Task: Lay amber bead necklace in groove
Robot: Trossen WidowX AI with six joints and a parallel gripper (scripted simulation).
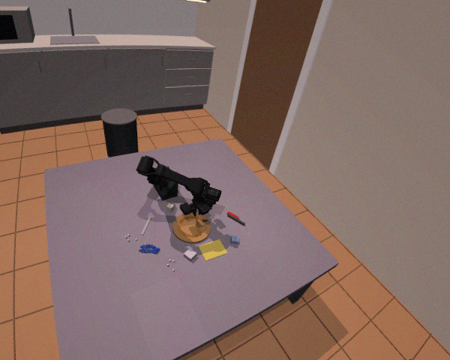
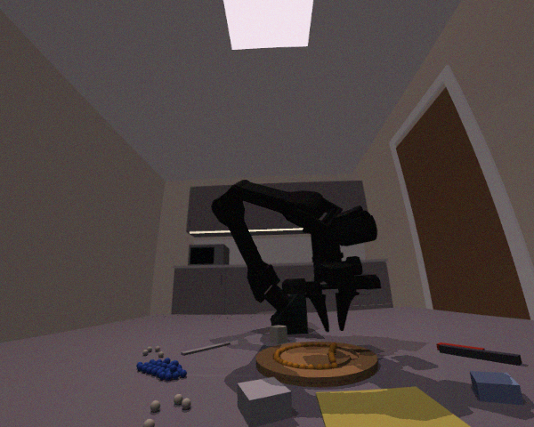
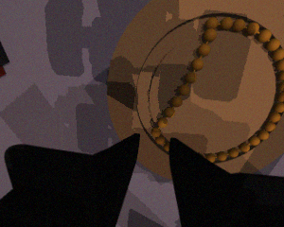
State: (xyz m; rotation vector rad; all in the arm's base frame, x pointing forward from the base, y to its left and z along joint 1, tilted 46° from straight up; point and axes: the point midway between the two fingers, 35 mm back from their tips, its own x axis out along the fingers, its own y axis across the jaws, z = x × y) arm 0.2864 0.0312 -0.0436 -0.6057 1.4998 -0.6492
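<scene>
The round wooden bead board lies 5 cm to the right of my gripper tip, 3 cm below it and 3 cm ahead of it. The rest, counted from my gripper tip: grey block: 18 cm ahead, 14 cm to the right, 3 cm below; then red-and-black tool: 20 cm to the left, 9 cm ahead, 4 cm below; then yellow pad: 20 cm ahead, 4 cm below, 3 cm to the right.
</scene>
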